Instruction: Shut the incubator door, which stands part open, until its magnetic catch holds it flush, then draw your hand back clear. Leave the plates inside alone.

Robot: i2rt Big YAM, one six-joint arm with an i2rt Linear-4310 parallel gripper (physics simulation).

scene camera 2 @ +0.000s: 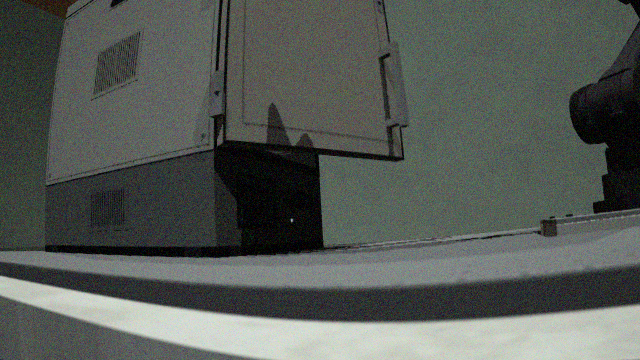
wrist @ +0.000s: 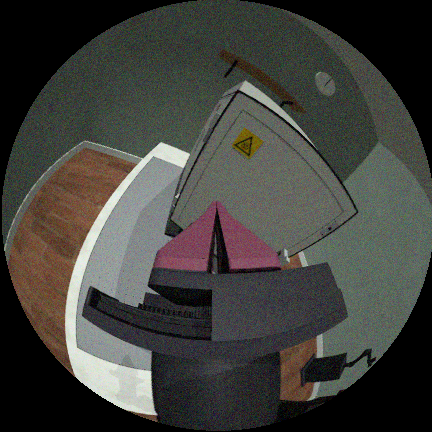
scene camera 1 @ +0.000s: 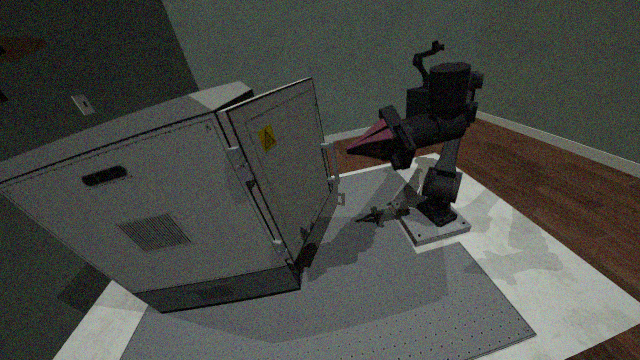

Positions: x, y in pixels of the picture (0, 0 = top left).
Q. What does the gripper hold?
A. Nothing.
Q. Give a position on an incubator door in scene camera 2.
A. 333, 85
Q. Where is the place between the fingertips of the gripper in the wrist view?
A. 215, 206
